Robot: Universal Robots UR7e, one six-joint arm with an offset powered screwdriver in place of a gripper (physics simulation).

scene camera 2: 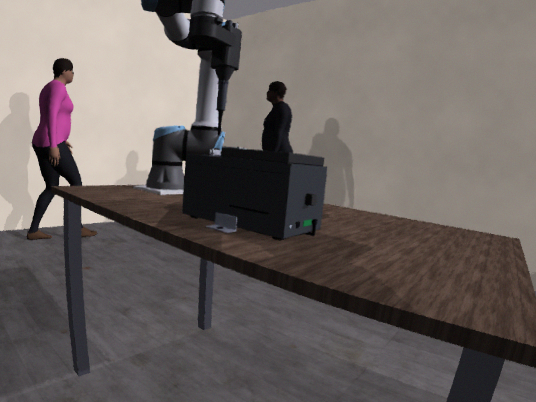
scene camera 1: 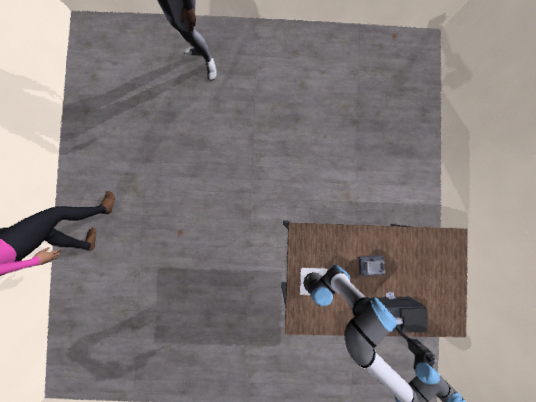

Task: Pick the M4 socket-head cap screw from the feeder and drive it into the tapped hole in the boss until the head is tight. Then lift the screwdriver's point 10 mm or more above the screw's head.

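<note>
There is a dark box-shaped feeder (scene camera 2: 208,189) that I can see.
</note>
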